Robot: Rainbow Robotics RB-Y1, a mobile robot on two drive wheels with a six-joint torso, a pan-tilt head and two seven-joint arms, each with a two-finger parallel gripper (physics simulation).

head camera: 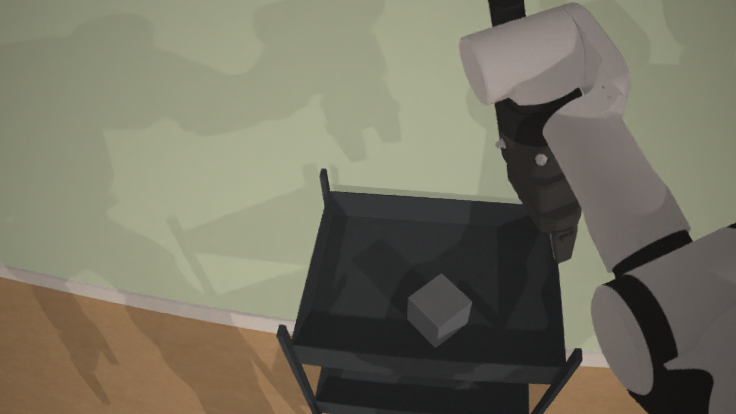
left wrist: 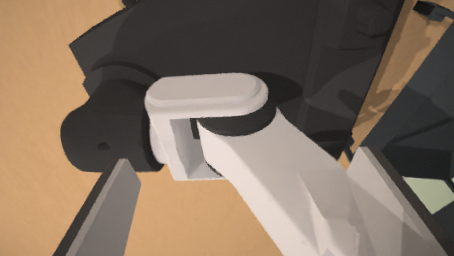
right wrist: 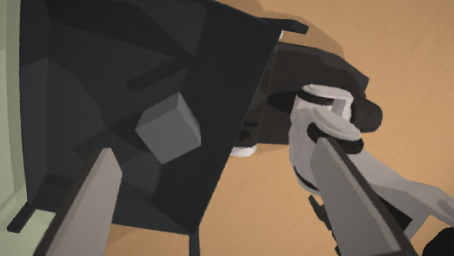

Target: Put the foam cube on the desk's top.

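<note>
The foam cube, a plain grey block, lies in the top tray of a dark cart. In the head camera it is near the tray's front side. My right gripper is open and empty; in the head camera it is above the tray's right edge, to the right of the cube and apart from it. In the right wrist view the cube shows beyond the left finger. My left gripper is open and empty, over the robot's own base and torso. The desk does not show in these views.
The cart's upright posts stick up at its corners, and a lower shelf shows under the top tray. A green wall stands behind the cart. The robot's dark base stands on the wooden floor, close to the cart.
</note>
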